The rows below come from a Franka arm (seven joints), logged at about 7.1 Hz.
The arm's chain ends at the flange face. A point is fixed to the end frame.
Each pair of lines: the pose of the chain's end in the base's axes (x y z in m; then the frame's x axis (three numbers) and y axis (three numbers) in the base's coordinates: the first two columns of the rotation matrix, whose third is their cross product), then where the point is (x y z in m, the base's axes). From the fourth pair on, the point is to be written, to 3 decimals.
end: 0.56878 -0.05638 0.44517 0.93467 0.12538 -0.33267 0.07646 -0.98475 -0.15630
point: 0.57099 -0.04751 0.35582
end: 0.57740 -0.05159 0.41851 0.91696 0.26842 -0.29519 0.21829 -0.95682 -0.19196
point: 0.58089 -0.03862 0.32970
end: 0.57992 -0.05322 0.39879 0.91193 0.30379 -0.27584 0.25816 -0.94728 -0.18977
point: 0.58472 -0.03985 0.31010
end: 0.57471 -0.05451 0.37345 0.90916 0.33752 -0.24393 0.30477 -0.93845 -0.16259
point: 0.583 -0.042 0.285
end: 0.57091 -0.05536 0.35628 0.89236 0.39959 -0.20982 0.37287 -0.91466 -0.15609
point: 0.581 -0.042 0.268
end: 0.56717 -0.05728 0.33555 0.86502 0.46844 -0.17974 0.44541 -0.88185 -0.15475
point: 0.579 -0.042 0.248
